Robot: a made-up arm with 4 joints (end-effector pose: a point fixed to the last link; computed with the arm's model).
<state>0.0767 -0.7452 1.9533 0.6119</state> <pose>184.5 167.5 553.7 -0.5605 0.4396 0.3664 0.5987</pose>
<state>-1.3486 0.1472 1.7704 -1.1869</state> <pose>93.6 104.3 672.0 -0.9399 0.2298 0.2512 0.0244</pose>
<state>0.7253 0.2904 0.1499 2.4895</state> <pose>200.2 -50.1 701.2 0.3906 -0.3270 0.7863 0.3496</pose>
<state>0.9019 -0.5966 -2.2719 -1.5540</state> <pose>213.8 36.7 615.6 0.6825 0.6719 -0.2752 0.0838</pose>
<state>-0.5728 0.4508 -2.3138 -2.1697</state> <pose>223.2 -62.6 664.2 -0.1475 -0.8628 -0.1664 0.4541</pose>
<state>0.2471 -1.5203 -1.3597 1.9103</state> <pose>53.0 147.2 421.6 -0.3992 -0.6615 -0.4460 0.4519</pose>
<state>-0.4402 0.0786 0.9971 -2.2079</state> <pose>167.4 92.5 682.0 0.9193 -0.2777 0.2696 0.0708</pose>
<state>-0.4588 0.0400 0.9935 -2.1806</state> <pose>157.3 99.9 678.4 0.9232 -0.2604 0.2734 0.0716</pose>
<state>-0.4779 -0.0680 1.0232 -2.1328</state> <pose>135.2 117.2 666.8 0.9196 -0.2447 0.2947 0.0875</pose>
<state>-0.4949 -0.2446 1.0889 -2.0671</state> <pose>102.2 140.4 643.1 0.9050 -0.2346 0.3358 0.1150</pose>
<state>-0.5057 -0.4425 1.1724 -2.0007</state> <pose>69.0 160.0 610.2 0.8811 -0.2327 0.3870 0.1408</pose>
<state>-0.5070 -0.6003 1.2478 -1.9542</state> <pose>46.7 171.0 580.3 0.8559 -0.2381 0.4315 0.1568</pose>
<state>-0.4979 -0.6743 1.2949 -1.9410</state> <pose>39.8 175.5 565.7 0.8385 -0.2493 0.4558 0.1646</pose>
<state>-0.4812 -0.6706 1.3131 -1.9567</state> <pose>44.7 176.4 567.0 0.8306 -0.2644 0.4601 0.1689</pose>
